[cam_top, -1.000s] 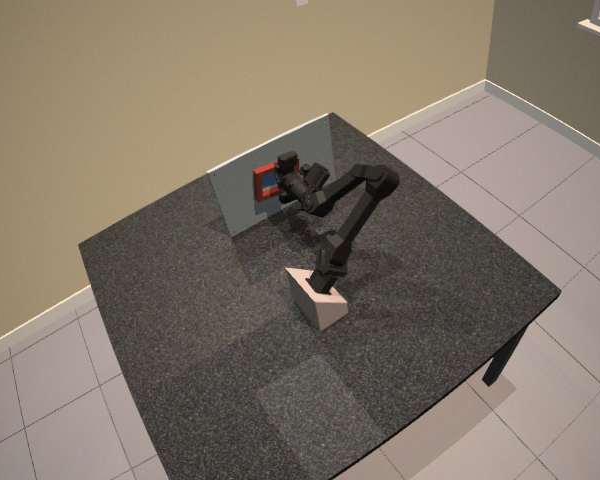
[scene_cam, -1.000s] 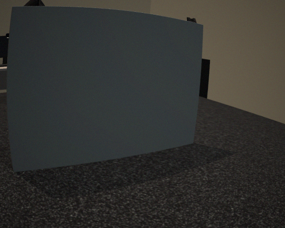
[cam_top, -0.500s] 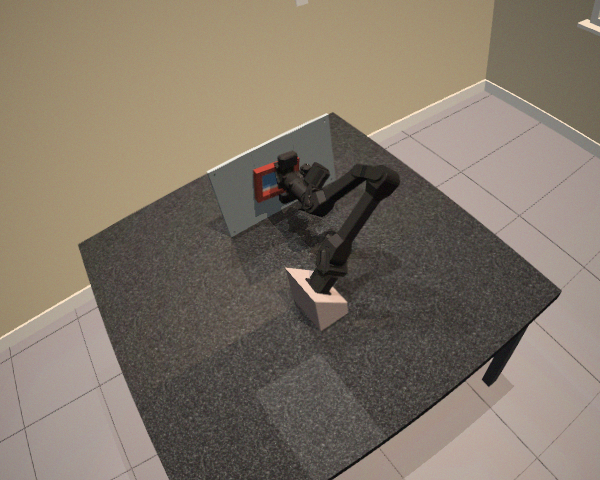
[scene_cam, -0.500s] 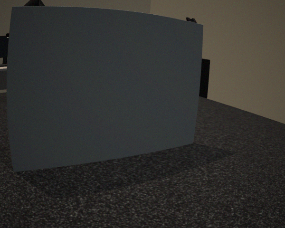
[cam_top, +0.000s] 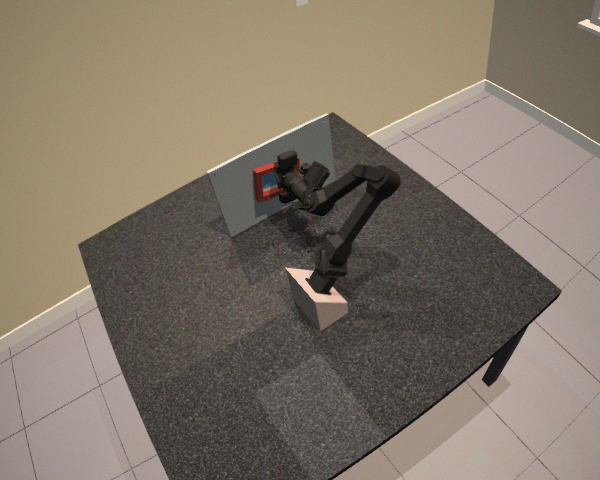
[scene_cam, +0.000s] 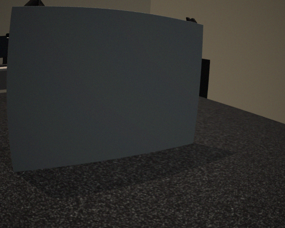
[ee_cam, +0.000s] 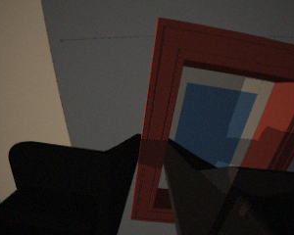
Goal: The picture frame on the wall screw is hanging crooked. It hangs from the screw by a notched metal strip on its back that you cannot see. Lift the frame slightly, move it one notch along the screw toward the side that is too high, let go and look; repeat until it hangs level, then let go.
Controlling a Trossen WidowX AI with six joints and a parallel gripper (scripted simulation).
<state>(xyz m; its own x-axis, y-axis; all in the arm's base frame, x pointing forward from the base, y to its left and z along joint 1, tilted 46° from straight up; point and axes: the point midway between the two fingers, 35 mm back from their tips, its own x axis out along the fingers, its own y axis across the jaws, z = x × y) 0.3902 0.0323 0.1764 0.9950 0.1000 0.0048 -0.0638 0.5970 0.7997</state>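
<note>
The picture frame lies 50 mm below my gripper tip and 10 mm to the left of it. From my gripper tip the other things lie so: grey wall panel 70 mm below, 20 mm ahead, 10 mm to the right.
</note>
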